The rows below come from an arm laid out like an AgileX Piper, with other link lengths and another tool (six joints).
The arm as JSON. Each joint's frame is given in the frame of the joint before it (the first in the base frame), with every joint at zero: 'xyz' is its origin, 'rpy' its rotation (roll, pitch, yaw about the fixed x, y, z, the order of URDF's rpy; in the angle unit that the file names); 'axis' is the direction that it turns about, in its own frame. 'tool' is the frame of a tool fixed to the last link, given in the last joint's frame.
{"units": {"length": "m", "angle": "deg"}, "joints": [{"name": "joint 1", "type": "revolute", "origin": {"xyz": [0.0, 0.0, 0.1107], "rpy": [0.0, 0.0, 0.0]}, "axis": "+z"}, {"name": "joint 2", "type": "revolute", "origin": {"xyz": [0.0, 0.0, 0.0], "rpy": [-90.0, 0.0, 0.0]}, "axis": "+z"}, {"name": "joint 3", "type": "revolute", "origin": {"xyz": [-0.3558, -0.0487, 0.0], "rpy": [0.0, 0.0, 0.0]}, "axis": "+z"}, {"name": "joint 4", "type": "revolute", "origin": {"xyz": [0.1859, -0.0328, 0.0], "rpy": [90.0, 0.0, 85.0]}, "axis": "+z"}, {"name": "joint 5", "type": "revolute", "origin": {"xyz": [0.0, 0.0, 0.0], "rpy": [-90.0, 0.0, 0.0]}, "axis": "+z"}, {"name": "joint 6", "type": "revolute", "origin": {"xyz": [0.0, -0.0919, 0.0], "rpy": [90.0, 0.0, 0.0]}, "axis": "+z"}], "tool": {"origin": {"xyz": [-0.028, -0.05, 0.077], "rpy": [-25.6, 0.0, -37.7]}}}
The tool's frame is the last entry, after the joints.
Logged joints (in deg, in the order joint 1, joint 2, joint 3, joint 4, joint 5, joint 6), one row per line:
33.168 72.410 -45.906 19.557 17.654 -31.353
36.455 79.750 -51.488 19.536 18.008 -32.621
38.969 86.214 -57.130 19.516 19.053 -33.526
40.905 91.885 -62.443 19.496 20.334 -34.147
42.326 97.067 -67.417 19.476 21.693 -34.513
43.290 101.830 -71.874 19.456 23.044 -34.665
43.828 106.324 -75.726 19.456 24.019 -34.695
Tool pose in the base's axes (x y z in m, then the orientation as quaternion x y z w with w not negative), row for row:
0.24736 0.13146 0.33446 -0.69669 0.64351 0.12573 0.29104
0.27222 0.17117 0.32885 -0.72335 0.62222 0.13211 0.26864
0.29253 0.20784 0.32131 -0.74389 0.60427 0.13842 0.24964
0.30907 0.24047 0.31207 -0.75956 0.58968 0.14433 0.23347
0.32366 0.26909 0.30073 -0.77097 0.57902 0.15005 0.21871
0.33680 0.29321 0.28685 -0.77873 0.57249 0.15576 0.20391
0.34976 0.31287 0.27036 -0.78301 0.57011 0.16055 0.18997
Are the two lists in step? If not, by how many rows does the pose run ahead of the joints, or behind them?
They are in step.
